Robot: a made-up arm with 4 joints.
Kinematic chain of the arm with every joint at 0, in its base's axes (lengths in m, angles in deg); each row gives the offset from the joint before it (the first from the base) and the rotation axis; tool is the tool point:
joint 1: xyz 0 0 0.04 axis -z
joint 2: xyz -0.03 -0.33 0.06 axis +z
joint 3: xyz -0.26 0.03 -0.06 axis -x
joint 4: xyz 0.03 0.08 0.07 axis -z
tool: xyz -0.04 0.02 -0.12
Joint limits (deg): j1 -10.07..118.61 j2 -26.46..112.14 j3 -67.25..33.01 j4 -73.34..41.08
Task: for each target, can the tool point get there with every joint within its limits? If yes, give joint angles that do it. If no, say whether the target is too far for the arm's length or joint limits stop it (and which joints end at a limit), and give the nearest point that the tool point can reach.
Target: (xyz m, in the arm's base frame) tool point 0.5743 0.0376 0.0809
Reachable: no: joint limits stop it (at a limit: joint 1, joint 2) | nearest point 0.0253 0.2062 0.0488 | short by 0.575 m
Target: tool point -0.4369 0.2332 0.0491
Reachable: yes | joints 76.06 36.32 -29.35 11.21
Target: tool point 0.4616 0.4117 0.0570
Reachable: no: joint limits stop it (at a limit: joint 1) | nearest point 0.0160 0.2742 0.0458 | short by 0.466 m
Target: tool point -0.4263 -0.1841 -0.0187
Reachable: yes | joints 24.32 19.73 8.74 -51.47
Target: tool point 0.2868 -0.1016 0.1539
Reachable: no: joint limits stop it (at a limit: joint 1, joint 2, joint 4) | nearest point 0.0178 0.1960 0.0678 | short by 0.410 m
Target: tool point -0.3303 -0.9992 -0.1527
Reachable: no: too far | nearest point -0.1968 -0.5952 -0.0260 | short by 0.444 m
